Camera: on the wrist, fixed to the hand. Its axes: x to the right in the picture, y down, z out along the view.
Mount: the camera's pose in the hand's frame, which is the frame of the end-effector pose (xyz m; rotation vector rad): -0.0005 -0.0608 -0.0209 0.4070 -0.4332 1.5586
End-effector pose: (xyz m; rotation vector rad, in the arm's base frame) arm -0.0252 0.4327 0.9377 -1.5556 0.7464 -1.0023
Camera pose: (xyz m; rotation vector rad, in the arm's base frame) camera -0.0469 0.4369 0.9981 -0.4358 1.0248 0.3407
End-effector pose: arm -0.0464 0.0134 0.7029 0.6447 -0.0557 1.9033
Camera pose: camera -0.0019 0.0456 0.6695 -1.1356 0.4411 -2.3461
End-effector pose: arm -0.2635 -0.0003 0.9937 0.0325 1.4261 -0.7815
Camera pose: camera -0.3118 -0.0363 1.0160 1.0797 0.4737 0.2618
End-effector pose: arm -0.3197 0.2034 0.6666 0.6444 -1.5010 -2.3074
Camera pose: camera -0.3093 0.2118 0.6037 -0.8108 -1.6386 -0.9147
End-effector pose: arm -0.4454 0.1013 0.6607 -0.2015 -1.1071 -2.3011
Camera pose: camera -0.4765 0.1157 0.6063 -0.9965 -0.9646 -0.6430
